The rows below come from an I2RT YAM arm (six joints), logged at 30 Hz.
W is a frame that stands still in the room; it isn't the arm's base.
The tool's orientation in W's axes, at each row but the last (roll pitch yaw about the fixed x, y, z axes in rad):
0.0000, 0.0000, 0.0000
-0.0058, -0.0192, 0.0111
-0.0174, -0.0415, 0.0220
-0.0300, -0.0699, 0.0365
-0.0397, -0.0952, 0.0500
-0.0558, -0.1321, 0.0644
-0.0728, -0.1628, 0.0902
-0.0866, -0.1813, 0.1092
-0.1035, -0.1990, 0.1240
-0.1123, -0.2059, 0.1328
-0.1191, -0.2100, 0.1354
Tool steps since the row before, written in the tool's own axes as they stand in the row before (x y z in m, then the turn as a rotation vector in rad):
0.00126, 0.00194, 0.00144, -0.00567, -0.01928, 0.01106
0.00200, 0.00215, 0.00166, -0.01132, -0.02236, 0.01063
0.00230, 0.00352, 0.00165, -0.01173, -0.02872, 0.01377
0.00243, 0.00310, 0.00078, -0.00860, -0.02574, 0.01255
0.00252, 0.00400, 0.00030, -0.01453, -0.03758, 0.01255
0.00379, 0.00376, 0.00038, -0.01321, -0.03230, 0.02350
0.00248, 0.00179, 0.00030, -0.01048, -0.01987, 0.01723
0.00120, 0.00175, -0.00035, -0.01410, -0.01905, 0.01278
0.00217, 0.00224, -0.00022, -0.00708, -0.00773, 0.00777
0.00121, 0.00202, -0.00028, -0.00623, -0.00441, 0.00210
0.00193, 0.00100, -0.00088, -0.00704, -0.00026, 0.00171
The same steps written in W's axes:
0.00126, 0.00194, 0.00144, -0.00567, -0.01928, 0.01106
0.00194, 0.00218, 0.00169, -0.01128, -0.02242, 0.01054
0.00215, 0.00360, 0.00168, -0.01168, -0.02874, 0.01377
0.00226, 0.00321, 0.00085, -0.00858, -0.02568, 0.01268
0.00229, 0.00413, 0.00038, -0.01393, -0.03780, 0.01259
0.00348, 0.00401, 0.00067, -0.01440, -0.03193, 0.02330
0.00225, 0.00202, 0.00057, -0.01163, -0.01969, 0.01668
0.00108, 0.00184, -0.00028, -0.01442, -0.01956, 0.01160
0.00193, 0.00246, -0.00001, -0.00771, -0.00790, 0.00696
0.00101, 0.00213, -0.00025, -0.00602, -0.00499, 0.00125
0.00196, 0.00116, -0.00057, -0.00717, -0.00103, 0.00022

